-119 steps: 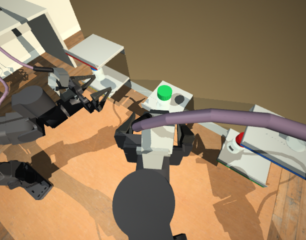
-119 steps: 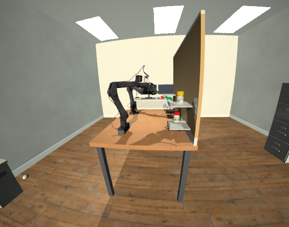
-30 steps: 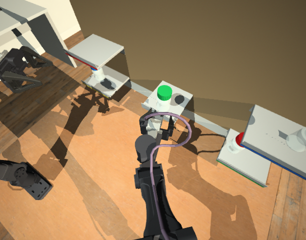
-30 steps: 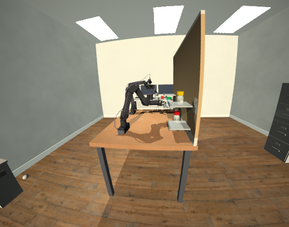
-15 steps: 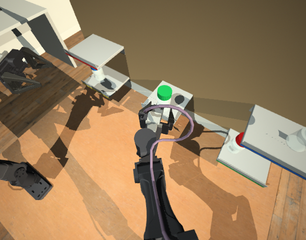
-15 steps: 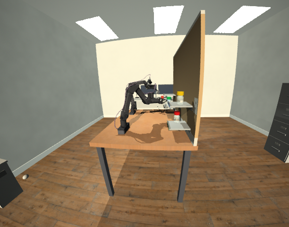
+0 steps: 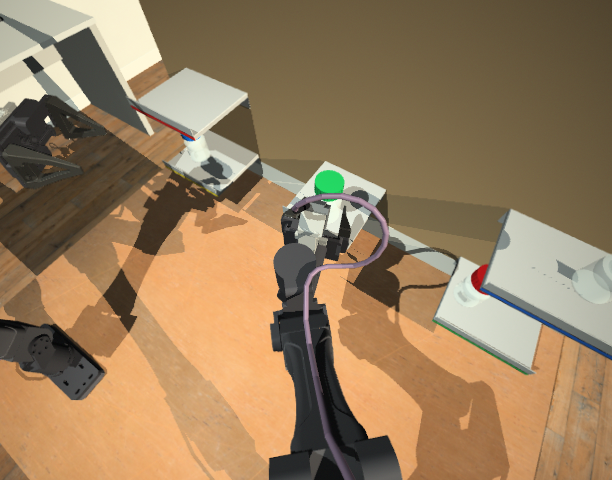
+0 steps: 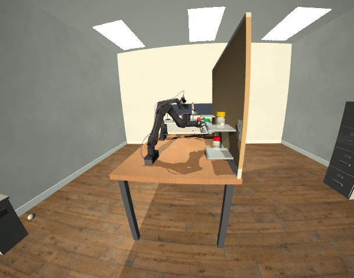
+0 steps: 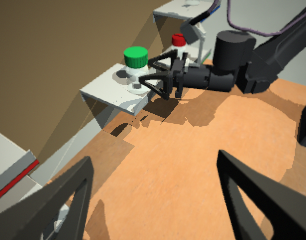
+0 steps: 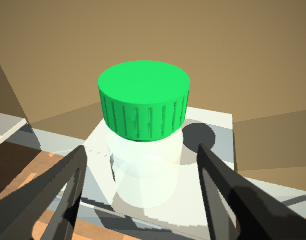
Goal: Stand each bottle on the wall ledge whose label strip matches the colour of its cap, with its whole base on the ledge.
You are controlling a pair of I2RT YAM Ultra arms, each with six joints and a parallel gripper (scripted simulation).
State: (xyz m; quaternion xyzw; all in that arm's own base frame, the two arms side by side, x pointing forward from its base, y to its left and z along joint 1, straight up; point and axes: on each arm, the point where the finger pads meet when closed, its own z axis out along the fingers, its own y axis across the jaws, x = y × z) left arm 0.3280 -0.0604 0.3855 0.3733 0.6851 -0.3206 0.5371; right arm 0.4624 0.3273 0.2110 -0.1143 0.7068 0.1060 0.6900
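Now: right hand 20 mm short of the green-capped bottle and 10 mm above it. The rest, counted from my right hand: yellow-capped bottle (30 mm ahead, 440 mm to the right, 80 mm above); red-capped bottle (40 mm ahead, 340 mm to the right, 110 mm below); brown wall (170 mm ahead, 20 mm to the right, 200 mm above).
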